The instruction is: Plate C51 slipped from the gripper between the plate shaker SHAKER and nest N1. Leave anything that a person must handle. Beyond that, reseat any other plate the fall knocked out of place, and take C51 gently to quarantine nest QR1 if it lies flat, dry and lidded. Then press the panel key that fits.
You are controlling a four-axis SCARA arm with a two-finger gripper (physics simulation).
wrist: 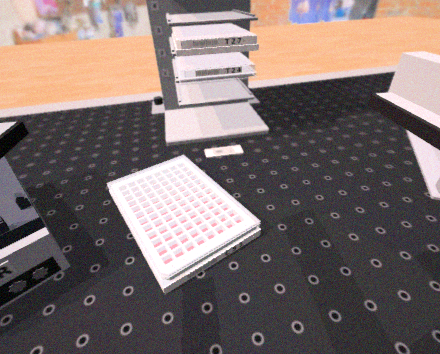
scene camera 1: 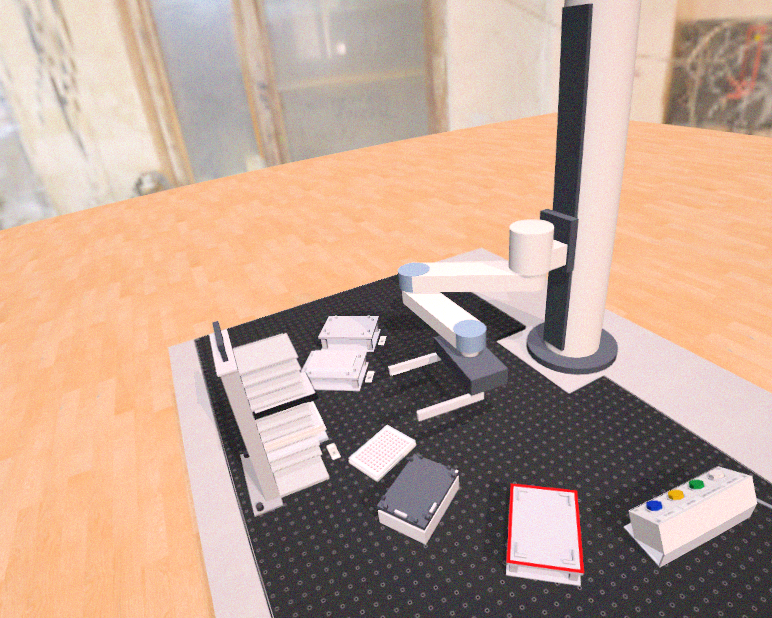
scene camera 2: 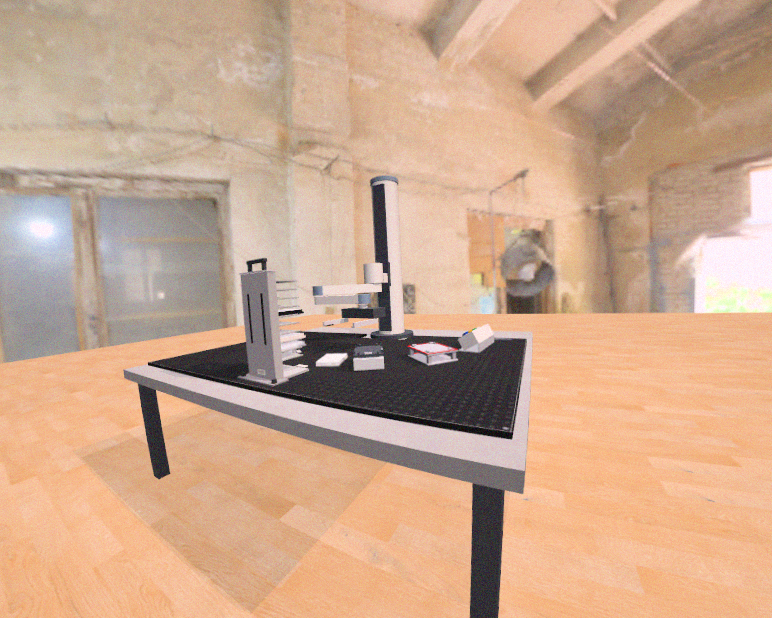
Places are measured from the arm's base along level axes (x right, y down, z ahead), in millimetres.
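Where they show: gripper, fingertip midpoint: (wrist: 203,92) (scene camera 1: 402,392) (scene camera 2: 337,324); arm's base at its link origin: (scene camera 1: 570,347) (scene camera 2: 391,335).
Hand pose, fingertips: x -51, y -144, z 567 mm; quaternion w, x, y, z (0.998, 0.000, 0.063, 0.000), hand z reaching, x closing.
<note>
Things, the pixels of their top centre, and the offset from my fingertips. "*": a spot on its surface instead.
- Plate C51 at its top centre: (wrist: 175,200) (scene camera 1: 382,449) (scene camera 2: 332,357) dy +114, dx -20, dz +73 mm
- Red-rimmed QR1 at its top centre: (scene camera 1: 544,522) (scene camera 2: 431,346) dy +85, dx -359, dz -79 mm
- panel at its top centre: (scene camera 1: 699,492) (scene camera 2: 476,326) dy +47, dx -481, dz -319 mm
- T24 at its top centre: (wrist: 209,55) (scene camera 1: 292,432) (scene camera 2: 283,343) dy +34, dx +51, dz +241 mm
- small white label at a spot on its surface: (wrist: 223,151) (scene camera 1: 333,451) * dy +129, dx +46, dz +165 mm
Plate C51 (scene camera 1: 382,452) (scene camera 2: 331,359) (wrist: 182,220) lies flat and skewed on the mat, with pinkish wells under what looks like a clear lid; no liquid shows around it. SHAKER (scene camera 1: 419,491) (scene camera 2: 368,359) (wrist: 30,262), dark-topped, stands beside it. My gripper (scene camera 1: 404,393) (scene camera 2: 339,324) is open and empty, above the mat beyond C51 from scene camera 1. Red-rimmed QR1 (scene camera 1: 544,528) (scene camera 2: 432,348) has a bare top. The panel (scene camera 1: 692,515) (scene camera 2: 476,339) has blue, yellow, green and white keys. Two white nests (scene camera 1: 349,327) (scene camera 1: 334,367) stand near the rack; which is N1 is unreadable.
The rack (scene camera 1: 247,418) (scene camera 2: 260,322) (wrist: 187,127) holds plates T27 (wrist: 217,41) and T24 (wrist: 217,69) on separate shelves. A small white label (scene camera 1: 332,451) (wrist: 223,151) lies before it. A pale block (wrist: 422,82) stands at the right in the wrist view. The arm's column (scene camera 1: 598,193) (scene camera 2: 394,257) rises behind the mat.
</note>
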